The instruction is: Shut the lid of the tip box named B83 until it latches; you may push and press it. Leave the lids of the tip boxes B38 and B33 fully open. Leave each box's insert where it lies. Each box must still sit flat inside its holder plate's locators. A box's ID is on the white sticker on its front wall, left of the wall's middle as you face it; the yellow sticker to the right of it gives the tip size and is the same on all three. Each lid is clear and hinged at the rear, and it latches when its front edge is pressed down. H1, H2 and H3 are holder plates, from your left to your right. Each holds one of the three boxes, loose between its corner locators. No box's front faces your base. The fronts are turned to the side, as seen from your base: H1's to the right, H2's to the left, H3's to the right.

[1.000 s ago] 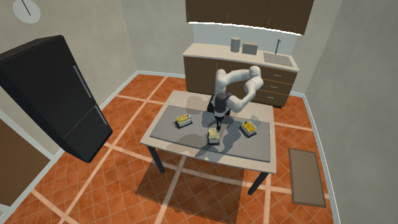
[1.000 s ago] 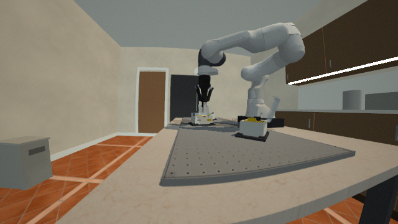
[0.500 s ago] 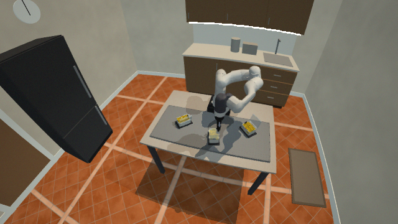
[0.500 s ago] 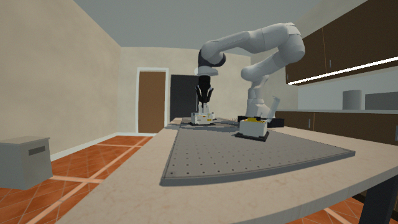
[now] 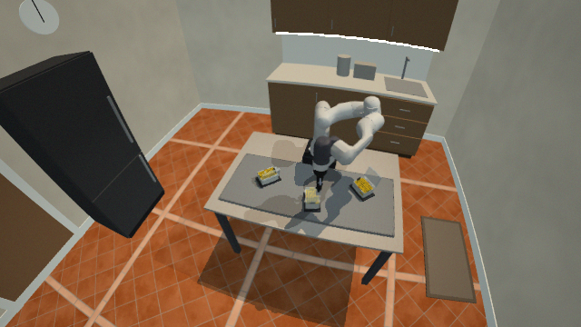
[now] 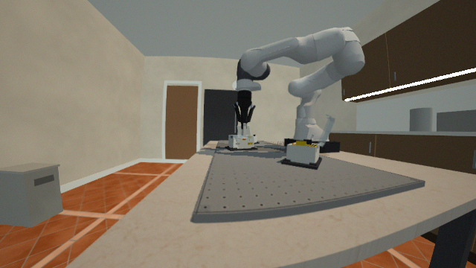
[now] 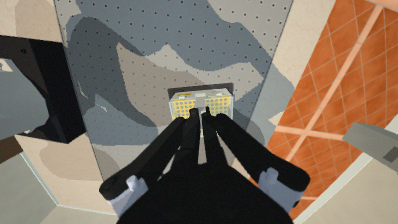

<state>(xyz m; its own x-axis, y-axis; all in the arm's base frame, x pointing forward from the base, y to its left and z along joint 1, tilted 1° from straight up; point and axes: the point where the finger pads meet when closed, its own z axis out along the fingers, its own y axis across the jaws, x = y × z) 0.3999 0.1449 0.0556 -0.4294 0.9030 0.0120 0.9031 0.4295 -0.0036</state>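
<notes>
The clear lid lies 50 mm below my hand, 30 mm to the right of it and 10 mm ahead of it.
</notes>
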